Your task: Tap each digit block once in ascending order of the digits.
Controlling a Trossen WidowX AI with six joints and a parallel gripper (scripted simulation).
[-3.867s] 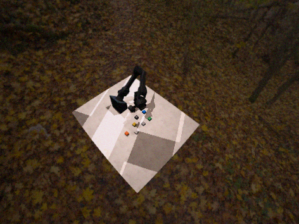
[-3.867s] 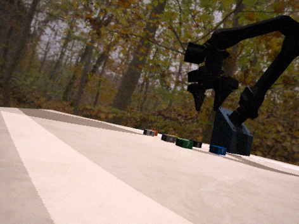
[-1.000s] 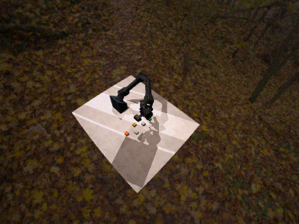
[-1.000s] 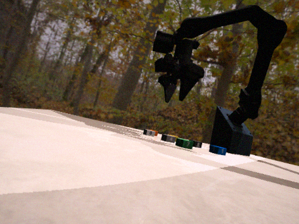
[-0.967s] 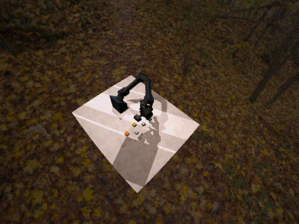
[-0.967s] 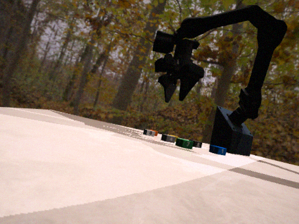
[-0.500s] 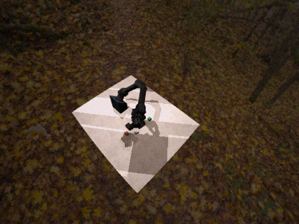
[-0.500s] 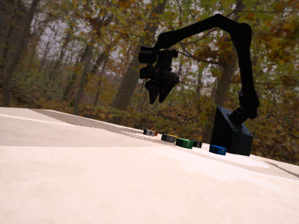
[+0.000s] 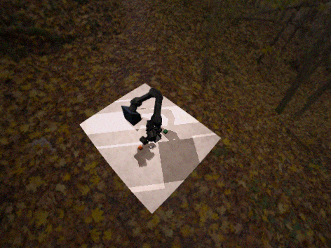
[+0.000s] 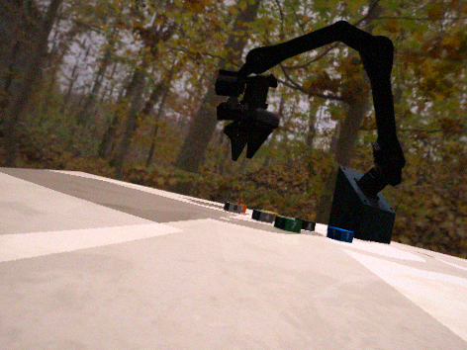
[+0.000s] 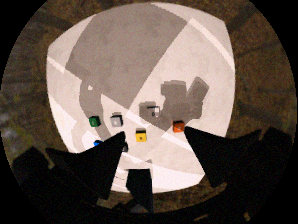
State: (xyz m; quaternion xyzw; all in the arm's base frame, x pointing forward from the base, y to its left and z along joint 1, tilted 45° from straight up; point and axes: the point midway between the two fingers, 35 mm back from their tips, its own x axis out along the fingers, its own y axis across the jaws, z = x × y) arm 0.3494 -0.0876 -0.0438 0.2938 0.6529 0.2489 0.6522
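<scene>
My gripper tip is now 11 cm above the white block and 1 cm past it. Round my gripper tip: orange block 11 cm below, 8 cm to the right, 7 cm behind; grey block 11 cm to the left, 11 cm below, 2 cm behind; yellow block 11 cm below, 8 cm behind, 4 cm to the left.
</scene>
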